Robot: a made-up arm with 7 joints.
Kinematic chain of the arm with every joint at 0, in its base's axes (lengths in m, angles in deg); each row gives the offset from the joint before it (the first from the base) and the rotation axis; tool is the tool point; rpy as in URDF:
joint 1: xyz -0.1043 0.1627 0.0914 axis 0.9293 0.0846 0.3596
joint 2: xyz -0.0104 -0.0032 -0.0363 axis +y
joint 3: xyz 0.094 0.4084 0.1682 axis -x
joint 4: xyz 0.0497 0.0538 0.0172 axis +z
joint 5: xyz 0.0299 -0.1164 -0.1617 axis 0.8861 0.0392 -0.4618
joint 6: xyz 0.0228 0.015 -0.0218 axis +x
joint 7: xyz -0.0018 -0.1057 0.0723 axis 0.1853 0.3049 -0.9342
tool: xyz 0.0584 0.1 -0.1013 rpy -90 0 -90
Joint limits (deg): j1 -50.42..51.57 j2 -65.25..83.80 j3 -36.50..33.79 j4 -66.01..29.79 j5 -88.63..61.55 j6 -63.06..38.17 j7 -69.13..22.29
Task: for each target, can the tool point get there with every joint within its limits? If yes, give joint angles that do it. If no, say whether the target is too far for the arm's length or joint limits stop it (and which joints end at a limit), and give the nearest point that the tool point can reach.
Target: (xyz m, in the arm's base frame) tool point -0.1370 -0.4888 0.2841
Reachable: no: joint limits stop it (at a limit: joint 1, joint 2, joint 3, joint 6, joint 7) | nearest point -0.1183 0.1427 0.3799 | short by 0.639 m
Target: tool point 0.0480 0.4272 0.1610
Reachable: yes | joints 8.28 -16.96 21.46 -17.88 33.83 -44.04 -21.23
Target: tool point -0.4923 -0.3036 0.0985
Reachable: no: joint limits stop it (at a limit: joint 1, joint 2, joint 3, joint 6, joint 7) | nearest point -0.1841 0.1813 0.3145 | short by 0.614 m
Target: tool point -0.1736 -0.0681 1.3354
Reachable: no: too far | nearest point -0.1233 0.3092 0.6616 | short by 0.774 m
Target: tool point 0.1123 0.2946 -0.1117
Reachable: yes | joints -39.99 14.13 9.63 -14.77 -44.68 -33.98 -43.02
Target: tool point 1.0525 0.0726 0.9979
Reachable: no: too far | nearest point 0.0831 0.3063 0.4484 | short by 1.139 m
